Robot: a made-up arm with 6 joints. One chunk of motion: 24 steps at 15 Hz.
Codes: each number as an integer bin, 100 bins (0 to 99) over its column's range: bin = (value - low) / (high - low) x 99, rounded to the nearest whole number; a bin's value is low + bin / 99 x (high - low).
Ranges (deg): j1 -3..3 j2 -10..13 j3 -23..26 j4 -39..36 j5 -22..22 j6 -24..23
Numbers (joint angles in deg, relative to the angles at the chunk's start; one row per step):
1: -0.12 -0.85 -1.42 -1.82 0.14 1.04
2: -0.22 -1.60 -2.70 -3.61 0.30 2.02
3: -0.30 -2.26 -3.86 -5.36 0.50 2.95
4: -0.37 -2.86 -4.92 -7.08 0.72 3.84
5: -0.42 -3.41 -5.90 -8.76 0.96 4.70
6: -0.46 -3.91 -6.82 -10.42 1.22 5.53
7: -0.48 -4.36 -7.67 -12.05 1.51 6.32
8: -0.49 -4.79 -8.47 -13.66 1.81 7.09
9: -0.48 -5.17 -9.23 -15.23 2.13 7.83
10: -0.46 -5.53 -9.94 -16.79 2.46 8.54
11: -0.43 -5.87 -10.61 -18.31 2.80 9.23
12: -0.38 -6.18 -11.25 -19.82 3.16 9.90
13: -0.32 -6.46 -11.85 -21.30 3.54 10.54
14: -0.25 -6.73 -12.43 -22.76 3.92 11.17
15: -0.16 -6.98 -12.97 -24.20 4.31 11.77
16: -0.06 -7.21 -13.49 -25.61 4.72 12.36
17: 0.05 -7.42 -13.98 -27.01 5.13 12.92
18: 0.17 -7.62 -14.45 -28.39 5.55 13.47
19: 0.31 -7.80 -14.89 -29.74 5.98 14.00
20: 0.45 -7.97 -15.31 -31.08 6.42 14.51
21: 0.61 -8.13 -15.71 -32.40 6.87 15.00
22: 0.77 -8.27 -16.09 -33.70 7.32 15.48
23: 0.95 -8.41 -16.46 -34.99 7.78 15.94
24: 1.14 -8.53 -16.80 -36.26 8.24 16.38
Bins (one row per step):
1: 48 39 44 49 50 53
2: 46 36 41 47 50 55
3: 45 33 39 44 51 57
4: 43 31 37 42 51 59
5: 43 28 35 40 52 60
6: 42 26 33 38 52 62
7: 42 24 31 36 53 64
8: 41 22 29 33 54 65
9: 42 21 28 31 54 67
10: 42 19 26 29 55 69
11: 42 18 25 27 56 70
12: 43 16 24 25 57 71
13: 44 15 23 23 57 73
14: 45 14 21 21 58 74
15: 47 13 20 20 59 75
16: 49 12 19 18 60 77
17: 50 11 18 16 61 78
18: 52 10 17 14 62 79
19: 55 9 16 12 63 80
20: 57 9 16 10 64 81
21: 60 8 15 9 65 82
22: 62 7 14 7 66 83
23: 65 7 13 5 67 84
24: 68 6 13 4 68 85

